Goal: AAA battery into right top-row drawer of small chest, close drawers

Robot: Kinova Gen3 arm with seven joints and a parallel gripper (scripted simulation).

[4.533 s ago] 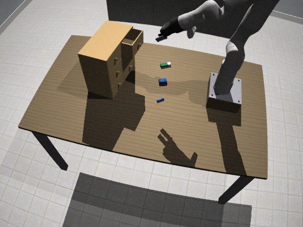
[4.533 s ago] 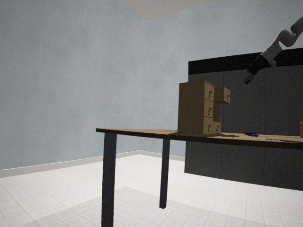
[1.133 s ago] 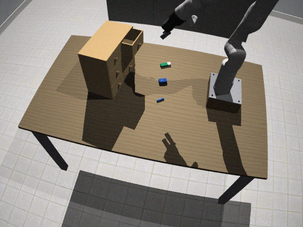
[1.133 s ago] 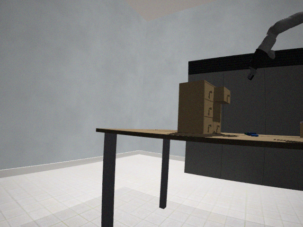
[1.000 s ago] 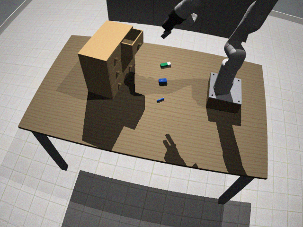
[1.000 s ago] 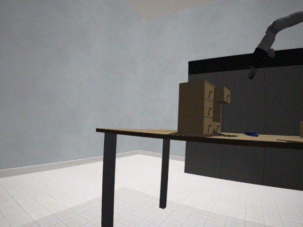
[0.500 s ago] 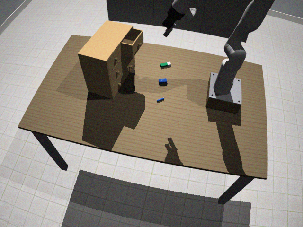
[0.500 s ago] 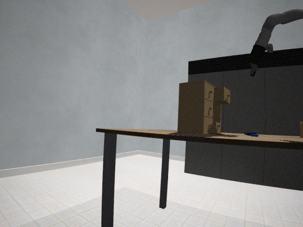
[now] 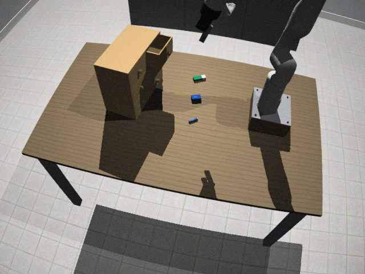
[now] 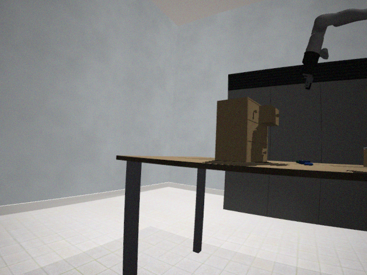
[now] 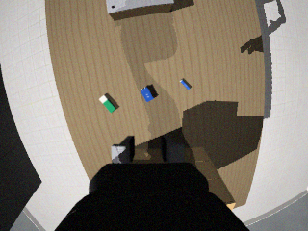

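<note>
The AAA battery is 40 cm below my hand, 13 cm to the left of it and 1 cm ahead of it. The rest, counted from my hand: blue block 39 cm below, 1 cm to the right, 1 cm ahead; then green-and-white block 40 cm below, 15 cm to the right, 1 cm ahead.
</note>
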